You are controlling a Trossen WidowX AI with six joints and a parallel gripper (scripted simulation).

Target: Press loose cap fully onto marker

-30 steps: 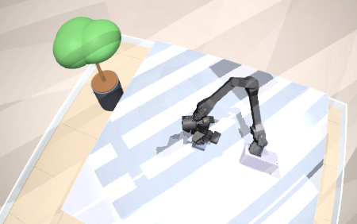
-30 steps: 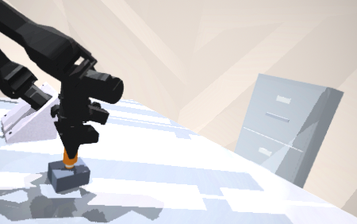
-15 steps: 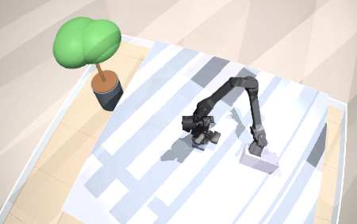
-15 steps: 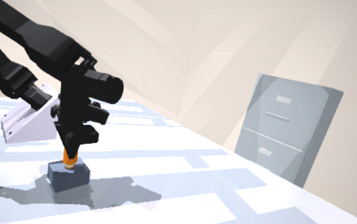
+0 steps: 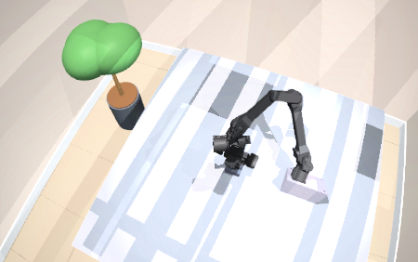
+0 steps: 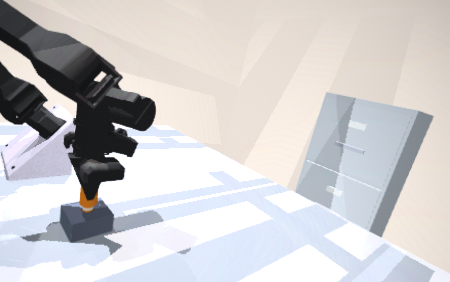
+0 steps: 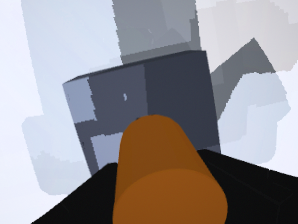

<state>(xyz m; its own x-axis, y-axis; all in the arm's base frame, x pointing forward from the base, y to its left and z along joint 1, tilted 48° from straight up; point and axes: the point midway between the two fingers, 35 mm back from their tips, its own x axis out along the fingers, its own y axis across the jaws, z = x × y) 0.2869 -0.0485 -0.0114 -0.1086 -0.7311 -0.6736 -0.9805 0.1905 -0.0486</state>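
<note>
Now: the orange cap 10 mm above my gripper tip.
</note>
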